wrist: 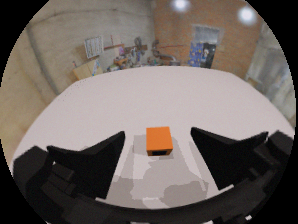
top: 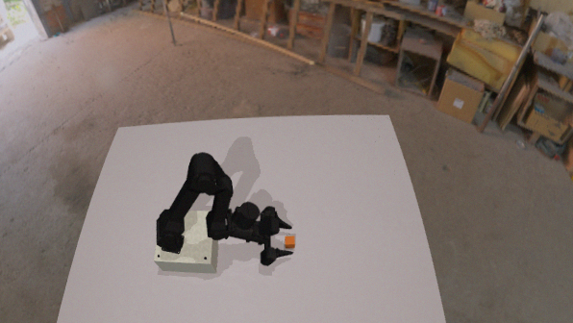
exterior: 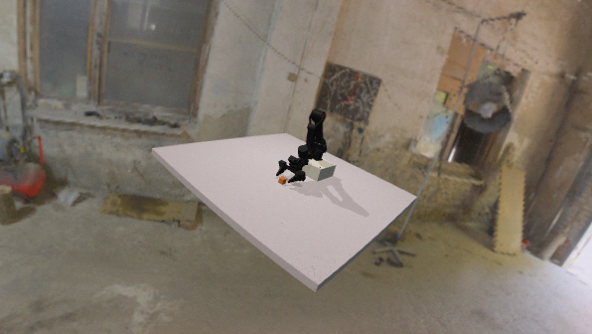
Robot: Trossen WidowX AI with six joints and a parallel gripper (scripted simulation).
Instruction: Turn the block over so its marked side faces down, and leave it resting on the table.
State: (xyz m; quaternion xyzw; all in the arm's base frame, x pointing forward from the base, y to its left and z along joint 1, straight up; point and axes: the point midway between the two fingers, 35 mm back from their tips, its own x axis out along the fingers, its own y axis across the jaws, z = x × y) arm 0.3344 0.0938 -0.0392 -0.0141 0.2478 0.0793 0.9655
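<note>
Right now the orange block is 10 mm behind my gripper tip and 10 mm below it.
</note>
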